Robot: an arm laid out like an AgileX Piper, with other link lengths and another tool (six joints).
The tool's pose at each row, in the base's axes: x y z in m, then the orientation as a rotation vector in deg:
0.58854 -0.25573 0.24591 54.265 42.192 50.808
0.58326 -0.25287 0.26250 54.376 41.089 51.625
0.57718 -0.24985 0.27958 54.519 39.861 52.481
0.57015 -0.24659 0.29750 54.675 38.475 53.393
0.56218 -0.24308 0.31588 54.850 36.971 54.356
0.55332 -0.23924 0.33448 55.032 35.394 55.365
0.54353 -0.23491 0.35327 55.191 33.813 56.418
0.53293 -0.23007 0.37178 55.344 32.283 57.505
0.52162 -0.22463 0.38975 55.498 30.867 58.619
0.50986 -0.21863 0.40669 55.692 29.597 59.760
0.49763 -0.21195 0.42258 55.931 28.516 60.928
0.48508 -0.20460 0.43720 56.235 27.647 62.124
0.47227 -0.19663 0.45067 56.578 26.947 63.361
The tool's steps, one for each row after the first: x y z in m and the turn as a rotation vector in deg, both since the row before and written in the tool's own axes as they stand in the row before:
-0.00225 0.01746 0.00124 -0.575 -0.454 1.017
-0.00221 0.01822 0.00091 -0.610 -0.533 1.103
-0.00216 0.01939 0.00060 -0.677 -0.621 1.206
-0.00198 0.02024 0.00019 -0.719 -0.683 1.297
-0.00165 0.02089 -0.00028 -0.746 -0.710 1.366
-0.00114 0.02158 -0.00083 -0.762 -0.678 1.402
-0.00054 0.02181 -0.00151 -0.736 -0.617 1.420
0.00019 0.02180 -0.00228 -0.671 -0.518 1.413
0.00095 0.02123 -0.00311 -0.559 -0.410 1.410
0.00177 0.02066 -0.00408 -0.422 -0.277 1.392
0.00259 0.01981 -0.00511 -0.256 -0.137 1.373
0.00335 0.01900 -0.00607 -0.134 -0.013 1.367

